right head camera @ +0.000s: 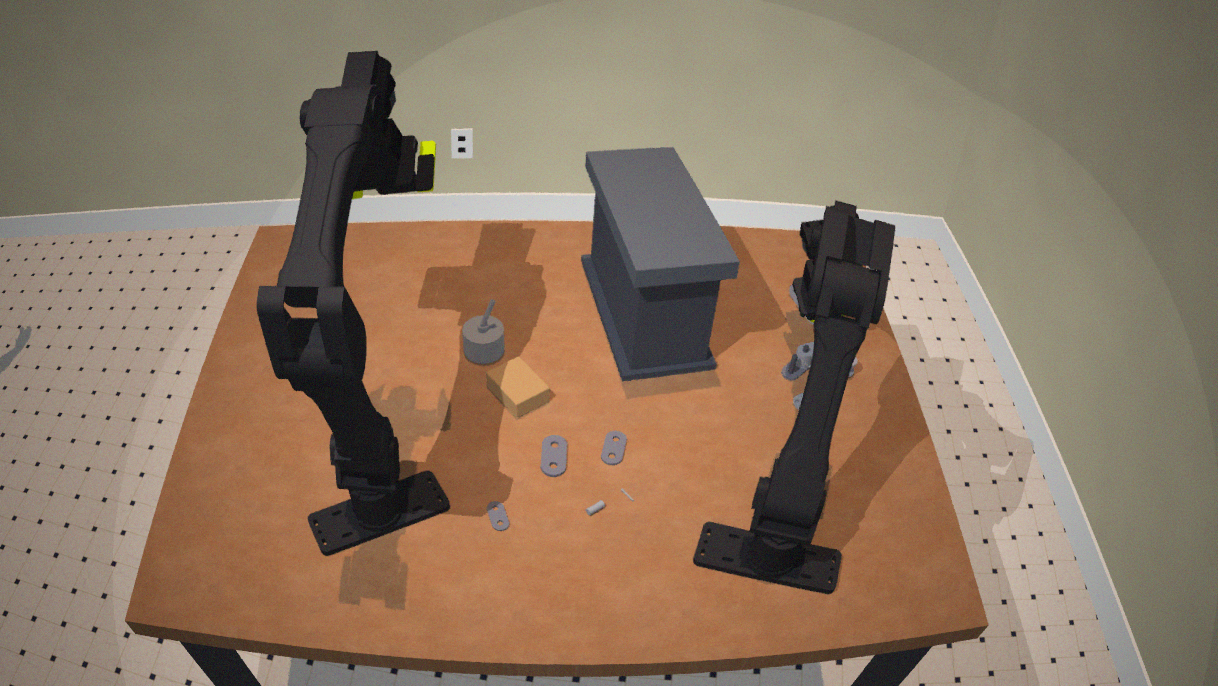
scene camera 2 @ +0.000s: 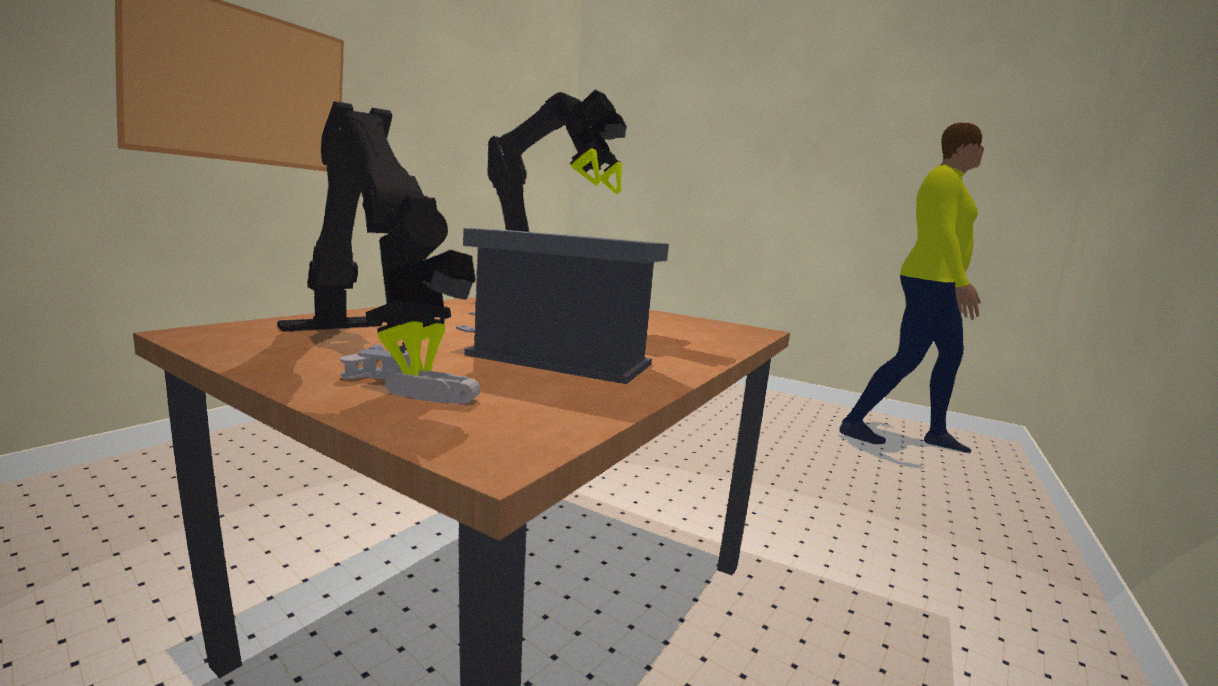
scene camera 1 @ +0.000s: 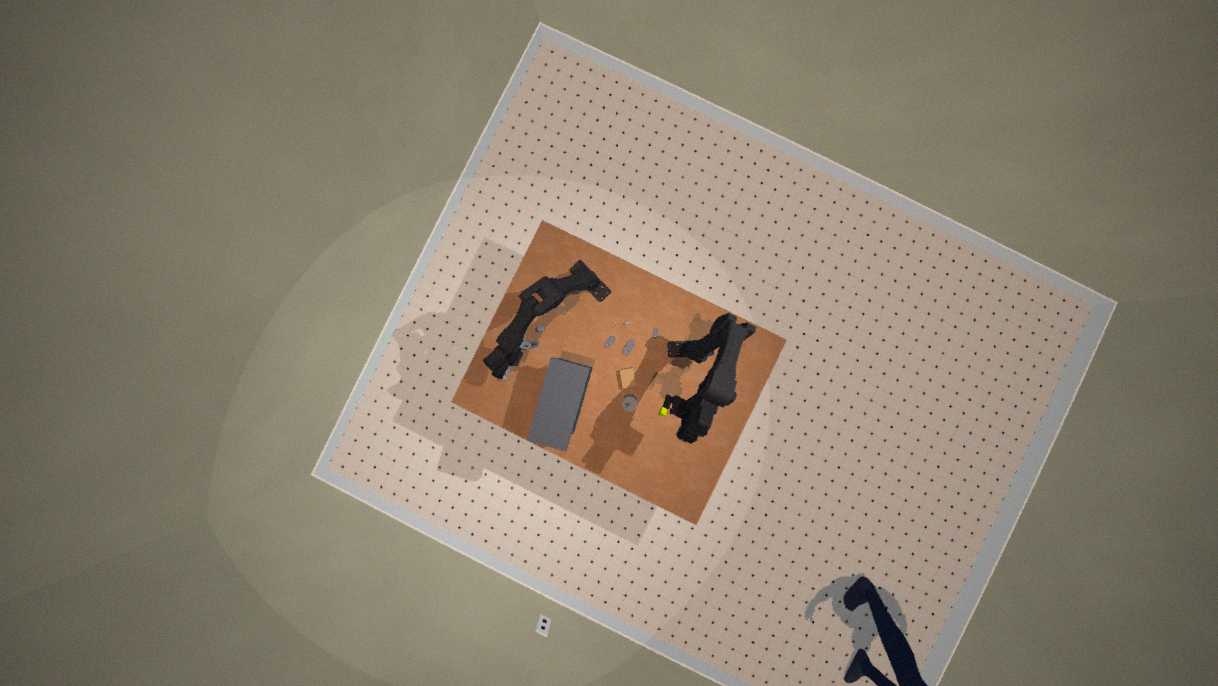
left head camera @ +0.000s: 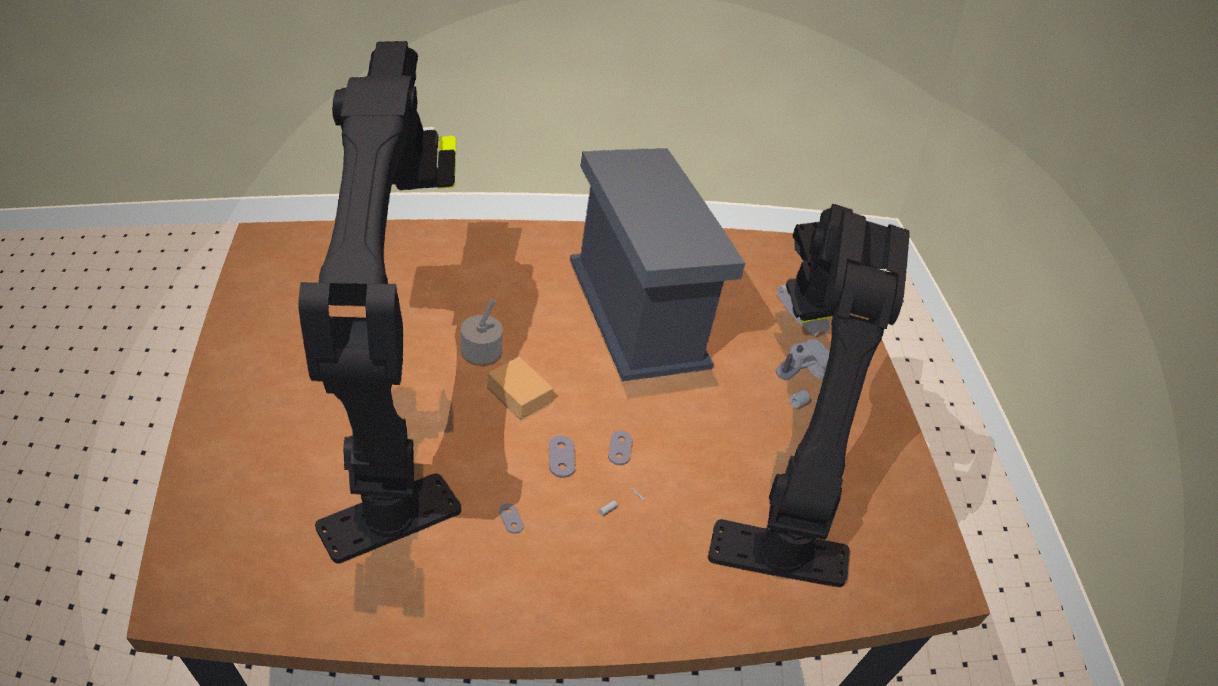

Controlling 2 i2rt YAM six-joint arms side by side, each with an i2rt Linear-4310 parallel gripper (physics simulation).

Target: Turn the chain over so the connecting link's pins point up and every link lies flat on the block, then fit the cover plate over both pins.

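Pixels of known places: left gripper, fingertip midpoint: (right head camera: 395,189) (scene camera 2: 608,188) (scene camera 1: 671,421) (left head camera: 407,185); right gripper, fingertip midpoint: (scene camera 2: 419,381) (left head camera: 807,318); left arm's base, link origin: (right head camera: 377,515) (scene camera 1: 690,348) (left head camera: 387,519); right arm's base, link origin: (right head camera: 768,560) (scene camera 2: 331,325) (scene camera 1: 590,281) (left head camera: 780,556).
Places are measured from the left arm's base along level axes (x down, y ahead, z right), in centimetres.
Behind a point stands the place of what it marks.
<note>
The grey chain (left head camera: 804,359) @(x -0.7, y -4.8, z 72.5 cm) (right head camera: 798,366) @(x -0.5, y -4.7, z 69.5 cm) (scene camera 2: 434,387) lies bent on the table right of the tall dark block (left head camera: 664,217) @(x -22.0, y 14.6, z 53.1 cm) (right head camera: 660,213) @(x -22.0, y 15.4, z 53.5 cm) (scene camera 1: 559,402) @(x -22.0, y 17.6, z 54.4 cm) (scene camera 2: 562,306) @(x -10.7, y 18.9, z 61.4 cm) in the head views, partly hidden by the right arm. Its pins' direction is unclear. My right gripper (scene camera 2: 418,372) @(x -1.6, y 1.9, z 79.7 cm) is nearly shut and empty, its tips low at the chain's near section. My left gripper (scene camera 2: 606,186) @(x -33.4, y 23.4, z 15.7 cm) is open and empty, high above the table's left side in the head views. Flat two-hole plates, one larger (left head camera: 561,456) @(x -0.6, y -1.8, z 26.7 cm) (right head camera: 554,455) @(x -0.6, y -1.8, z 26.8 cm) and one smaller (left head camera: 620,448) @(x -0.4, y -4.5, z 34.8 cm) (right head camera: 613,448) @(x -0.4, y -4.5, z 34.8 cm), lie mid-table; which is the cover plate is unclear.
A small two-hole plate (left head camera: 511,518) @(x -0.3, y -7.5, z 15.0 cm), a short pin (left head camera: 608,507) @(x -0.9, y -12.5, z 27.0 cm) and a thin pin (left head camera: 637,494) @(x -0.1, y -12.3, z 32.1 cm) lie nearer the front. A tan block (left head camera: 521,387) @(x -3.0, y 10.1, z 27.4 cm) and grey cylinder with a rod (left head camera: 481,342) @(x -4.2, y 19.9, z 26.2 cm) stand left of the dark block. A roller (left head camera: 799,398) @(x -2.1, y -11.6, z 64.0 cm) lies by the right arm.
</note>
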